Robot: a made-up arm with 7 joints.
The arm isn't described. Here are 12 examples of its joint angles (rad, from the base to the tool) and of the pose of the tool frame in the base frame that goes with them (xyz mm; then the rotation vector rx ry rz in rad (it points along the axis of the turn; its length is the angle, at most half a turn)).
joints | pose
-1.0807 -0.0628 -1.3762 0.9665 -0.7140 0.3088 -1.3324 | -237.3 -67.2 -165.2 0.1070 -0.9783 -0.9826
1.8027 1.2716 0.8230 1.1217 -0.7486 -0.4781 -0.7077 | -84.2 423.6 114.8 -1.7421 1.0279 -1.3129
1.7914 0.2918 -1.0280 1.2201 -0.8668 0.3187 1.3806 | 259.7 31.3 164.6 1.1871 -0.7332 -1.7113
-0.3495 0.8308 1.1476 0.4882 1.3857 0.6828 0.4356 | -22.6 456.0 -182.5 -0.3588 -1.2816 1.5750
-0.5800 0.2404 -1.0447 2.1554 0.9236 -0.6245 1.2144 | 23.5 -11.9 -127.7 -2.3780 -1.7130 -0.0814
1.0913 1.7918 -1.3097 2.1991 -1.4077 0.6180 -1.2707 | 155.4 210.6 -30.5 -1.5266 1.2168 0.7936
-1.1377 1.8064 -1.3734 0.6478 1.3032 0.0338 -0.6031 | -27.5 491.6 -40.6 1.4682 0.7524 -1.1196
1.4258 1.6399 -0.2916 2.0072 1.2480 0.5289 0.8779 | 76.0 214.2 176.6 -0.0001 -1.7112 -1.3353
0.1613 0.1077 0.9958 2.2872 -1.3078 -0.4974 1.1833 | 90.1 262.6 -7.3 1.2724 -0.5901 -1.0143
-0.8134 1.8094 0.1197 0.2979 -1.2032 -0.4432 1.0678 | 113.7 493.0 21.7 0.2458 1.7689 -1.0673
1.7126 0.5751 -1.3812 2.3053 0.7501 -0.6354 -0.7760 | 107.6 11.4 45.6 -1.3835 -2.6109 -0.7402
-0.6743 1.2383 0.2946 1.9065 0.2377 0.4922 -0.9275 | 164.0 243.8 -104.6 1.4778 -1.2093 -0.3926
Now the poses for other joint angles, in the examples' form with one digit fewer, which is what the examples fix.
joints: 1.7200 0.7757 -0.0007 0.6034 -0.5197 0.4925 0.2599
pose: 231 371 158 0.937 -1.465 0.326
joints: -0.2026 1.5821 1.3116 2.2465 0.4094 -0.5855 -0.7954
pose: 74 165 150 -0.505 2.371 0.428
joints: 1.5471 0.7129 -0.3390 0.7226 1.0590 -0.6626 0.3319
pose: 289 309 127 -0.062 -2.988 0.210
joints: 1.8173 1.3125 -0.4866 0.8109 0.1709 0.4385 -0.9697
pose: 115 419 170 1.881 -1.313 1.524
